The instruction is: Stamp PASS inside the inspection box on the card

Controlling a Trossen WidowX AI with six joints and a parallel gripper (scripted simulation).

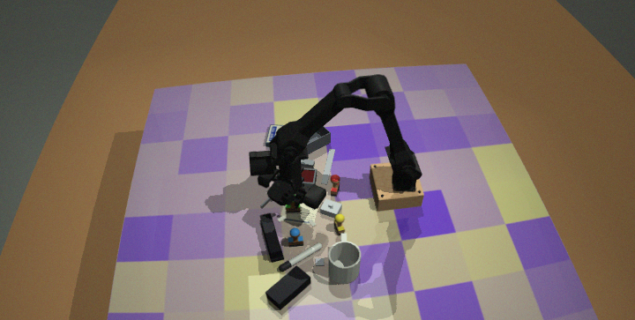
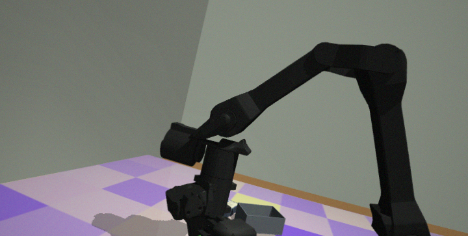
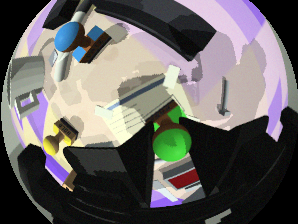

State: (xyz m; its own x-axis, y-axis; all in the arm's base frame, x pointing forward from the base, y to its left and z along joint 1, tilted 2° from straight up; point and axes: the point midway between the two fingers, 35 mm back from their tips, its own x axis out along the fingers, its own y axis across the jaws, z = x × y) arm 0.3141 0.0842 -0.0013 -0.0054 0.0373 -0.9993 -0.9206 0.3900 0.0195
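My gripper tip is right at the green-knobbed stamp. Round my gripper tip: blue-knobbed stamp (20 mm behind, 110 mm to the left); then small grey block (110 mm behind, 10 mm to the right, 10 mm below); then white card (20 mm behind, 10 mm to the left, 30 mm below).
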